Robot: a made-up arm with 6 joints.
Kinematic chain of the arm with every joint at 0, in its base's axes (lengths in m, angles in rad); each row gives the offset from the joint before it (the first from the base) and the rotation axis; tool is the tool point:
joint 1: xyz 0 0 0.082 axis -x
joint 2: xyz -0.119 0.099 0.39 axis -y
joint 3: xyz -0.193 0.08 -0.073 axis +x
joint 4: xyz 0.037 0.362 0 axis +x
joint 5: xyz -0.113 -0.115 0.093 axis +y
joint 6: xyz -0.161 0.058 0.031 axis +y
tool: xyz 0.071 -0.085 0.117
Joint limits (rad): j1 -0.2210..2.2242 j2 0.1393..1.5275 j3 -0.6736..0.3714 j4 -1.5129..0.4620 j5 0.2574..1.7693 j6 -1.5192..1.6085
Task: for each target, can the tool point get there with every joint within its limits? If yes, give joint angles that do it. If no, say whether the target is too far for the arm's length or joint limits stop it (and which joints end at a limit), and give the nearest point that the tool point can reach.
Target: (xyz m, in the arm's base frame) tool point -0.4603 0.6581 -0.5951
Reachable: yes | joints 1.3975 0.2644 0.1034 -1.2595 0.6724 -0.5644
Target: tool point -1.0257 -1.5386 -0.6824
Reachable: no: too far | nearest point -0.4784 -0.5463 -0.5251 | short by 1.144 m
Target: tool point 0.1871 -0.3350 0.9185
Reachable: no: joint limits stop it (at a limit: joint 1, joint 2, joint 3, joint 5) | nearest point -0.2515 0.0677 0.7289 | short by 0.625 m
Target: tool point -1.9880 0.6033 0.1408
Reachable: no: too far | nearest point -0.7410 0.6314 0.1435 | short by 1.247 m
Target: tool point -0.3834 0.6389 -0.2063
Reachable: yes | joints 1.1185 0.3561 -0.2755 -0.2213 0.8364 -0.2023
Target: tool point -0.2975 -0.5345 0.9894
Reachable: no: joint limits stop it (at a limit: joint 1, joint 2, joint 3, joint 6) | nearest point -0.3664 0.0341 0.7519 | short by 0.620 m
